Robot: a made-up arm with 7 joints. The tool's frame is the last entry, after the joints.
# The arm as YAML. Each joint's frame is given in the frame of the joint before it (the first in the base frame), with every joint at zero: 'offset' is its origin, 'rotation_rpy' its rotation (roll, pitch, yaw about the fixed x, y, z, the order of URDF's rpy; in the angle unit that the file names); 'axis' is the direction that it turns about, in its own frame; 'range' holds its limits. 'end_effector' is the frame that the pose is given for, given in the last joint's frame.
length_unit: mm
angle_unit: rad
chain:
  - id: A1
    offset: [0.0, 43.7, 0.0]
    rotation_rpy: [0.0, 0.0, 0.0]
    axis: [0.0, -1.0, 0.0]
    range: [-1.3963, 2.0]
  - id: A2
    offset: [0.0, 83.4, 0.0]
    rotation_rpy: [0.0, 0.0, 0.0]
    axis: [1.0, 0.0, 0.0]
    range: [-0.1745, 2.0]
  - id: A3
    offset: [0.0, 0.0, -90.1]
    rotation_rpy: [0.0, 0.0, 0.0]
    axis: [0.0, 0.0, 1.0]
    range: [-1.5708, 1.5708]
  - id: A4
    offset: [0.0, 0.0, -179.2]
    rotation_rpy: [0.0, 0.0, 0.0]
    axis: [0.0, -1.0, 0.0]
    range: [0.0, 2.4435]
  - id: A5
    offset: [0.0, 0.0, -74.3]
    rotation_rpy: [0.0, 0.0, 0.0]
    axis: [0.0, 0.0, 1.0]
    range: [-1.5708, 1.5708]
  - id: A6
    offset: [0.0, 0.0, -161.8]
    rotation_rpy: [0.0, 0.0, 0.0]
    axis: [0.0, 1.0, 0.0]
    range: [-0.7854, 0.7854]
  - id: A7
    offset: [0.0, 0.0, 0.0]
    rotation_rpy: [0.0, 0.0, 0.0]
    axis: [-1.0, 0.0, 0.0]
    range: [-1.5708, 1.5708]
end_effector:
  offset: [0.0, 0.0, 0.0]
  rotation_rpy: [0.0, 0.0, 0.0]
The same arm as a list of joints. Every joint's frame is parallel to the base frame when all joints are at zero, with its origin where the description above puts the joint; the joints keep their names.
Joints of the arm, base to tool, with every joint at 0 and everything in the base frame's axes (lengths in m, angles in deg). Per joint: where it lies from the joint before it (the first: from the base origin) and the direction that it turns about. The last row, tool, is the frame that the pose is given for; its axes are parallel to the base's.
A1: offset 0 0.0437 0 axis 0 -1 0
A2: offset 0 0.0834 0 axis 1 0 0
A3: offset 0 0 -0.0901 axis 0 0 1
A4: offset 0 0 -0.1792 axis 0 -1 0
A5: offset 0 0 -0.0743 axis 0 0 1
A6: offset 0 0 -0.1618 axis 0 1 0
A7: offset 0 0 0 axis -1 0 0
tool: offset 0 0 0
Joint limits (deg, base to tool): -80..114.59 -10..114.59 -90..90 0..140 -90..90 -45..45 -90..90

